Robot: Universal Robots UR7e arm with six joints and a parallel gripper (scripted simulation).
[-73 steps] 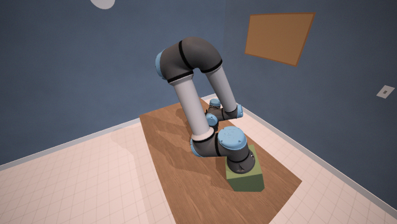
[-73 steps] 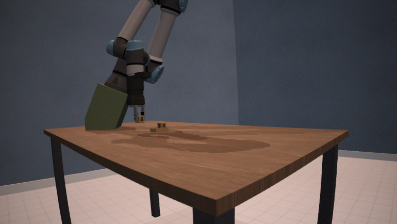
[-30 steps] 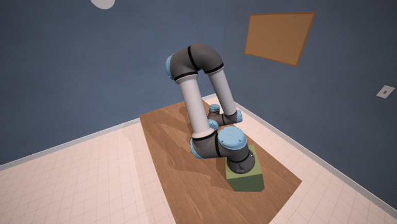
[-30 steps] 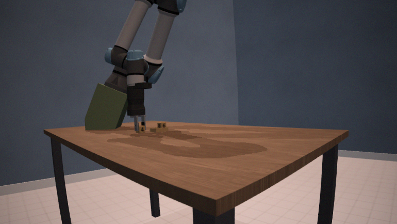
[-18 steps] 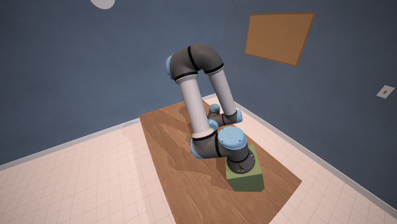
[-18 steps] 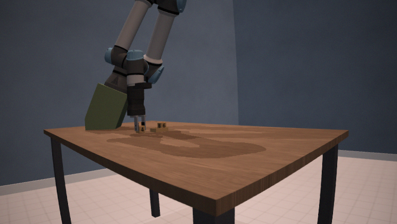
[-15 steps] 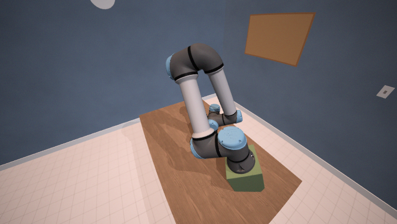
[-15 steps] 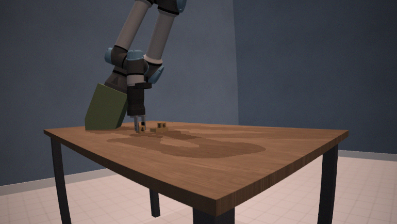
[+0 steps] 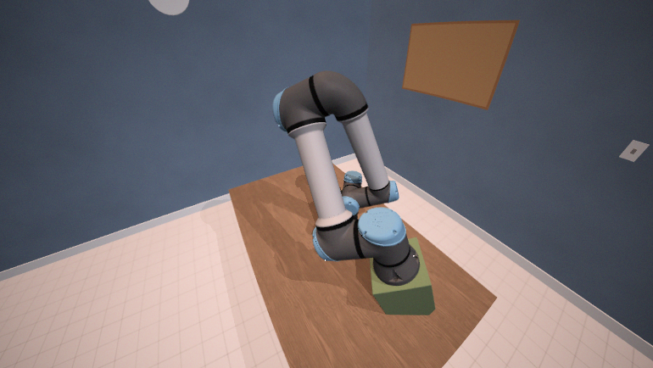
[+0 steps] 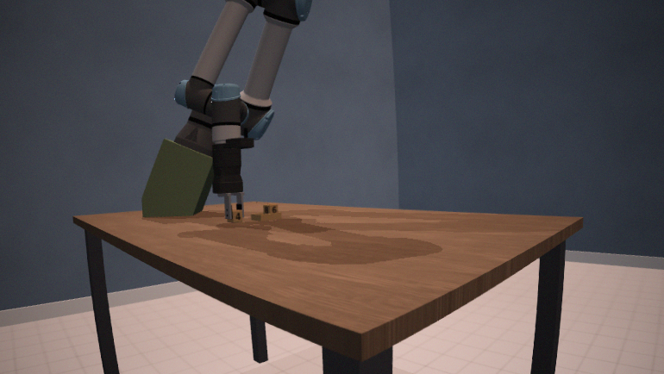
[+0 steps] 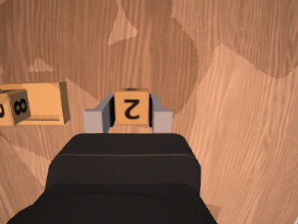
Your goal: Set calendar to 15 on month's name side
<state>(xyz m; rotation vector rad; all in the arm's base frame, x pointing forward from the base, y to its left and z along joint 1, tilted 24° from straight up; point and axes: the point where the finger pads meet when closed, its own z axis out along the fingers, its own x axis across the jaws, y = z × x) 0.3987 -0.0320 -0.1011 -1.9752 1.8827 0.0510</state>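
Now: the wooden cube 1 cm below my hand. The rest, counted from my hand: wooden tray 1 cm behind, 11 cm to the left, 2 cm below.
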